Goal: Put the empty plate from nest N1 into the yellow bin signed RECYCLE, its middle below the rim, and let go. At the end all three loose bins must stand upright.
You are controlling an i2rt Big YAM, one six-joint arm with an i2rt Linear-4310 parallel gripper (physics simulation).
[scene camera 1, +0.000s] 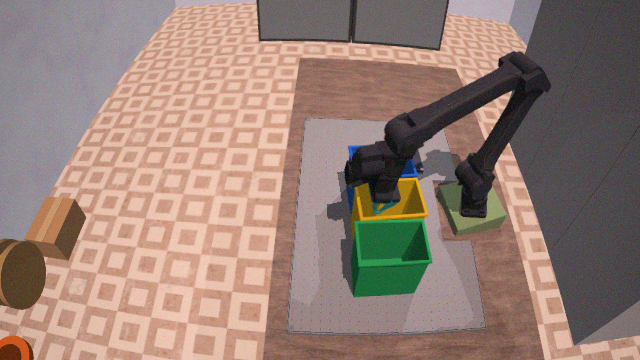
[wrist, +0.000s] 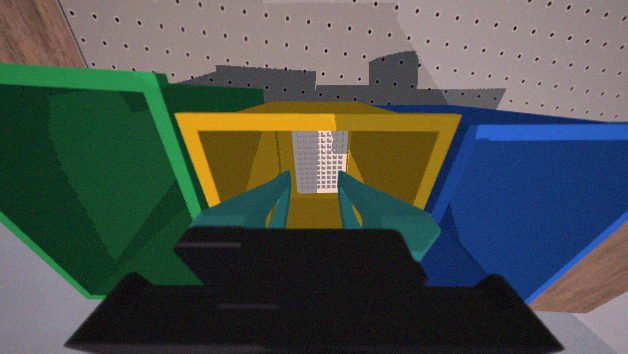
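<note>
The plate, pale with a grid of wells, shows deep inside the yellow bin in the wrist view, well below the rim. It does not show in the scene view. My gripper points down into the yellow bin's mouth. Its teal fingers stand partly open with a gap between them and hold nothing. The green bin and the blue bin stand upright on either side of the yellow bin, which is also upright. The arm hides much of the blue bin in the scene view. Nest N1 cannot be made out.
The bins stand close together on a grey perforated mat on the wooden table. The arm's green base block is to their right. Boxes and a round brown object are at the far left.
</note>
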